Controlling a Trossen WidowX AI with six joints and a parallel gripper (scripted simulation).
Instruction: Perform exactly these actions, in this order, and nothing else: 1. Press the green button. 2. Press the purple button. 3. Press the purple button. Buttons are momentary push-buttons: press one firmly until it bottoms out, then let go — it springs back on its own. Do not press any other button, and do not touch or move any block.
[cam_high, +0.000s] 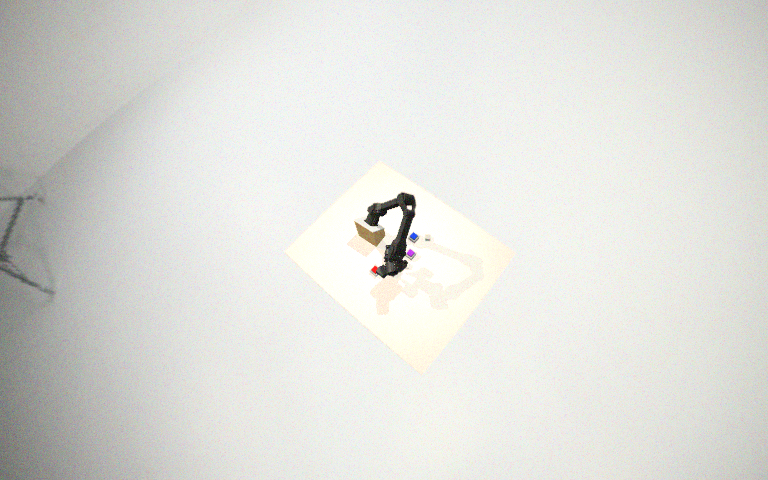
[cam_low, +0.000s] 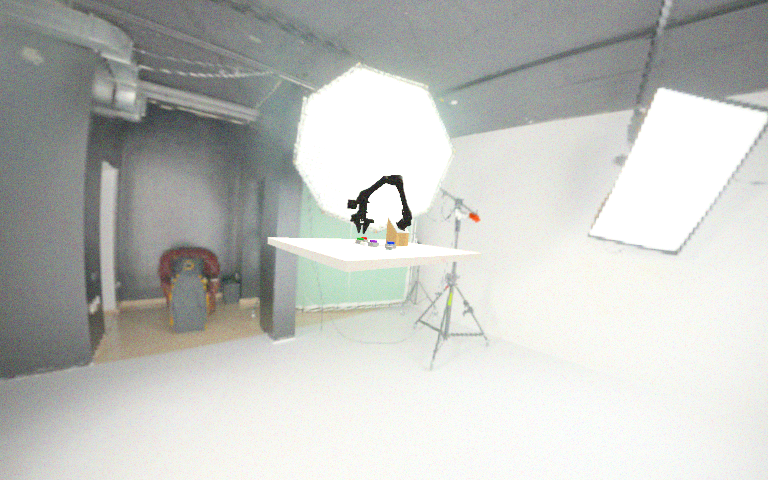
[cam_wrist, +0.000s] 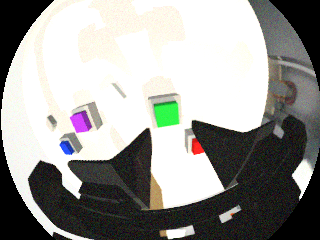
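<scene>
Now: gripper tip 4 cm above the green button. Round my gripper tip: red button (7 cm behind, 6 cm to the right, 4 cm below); then purple button (15 cm to the left, 4 cm below); then blue button (24 cm to the left, 6 cm behind, 4 cm below).
</scene>
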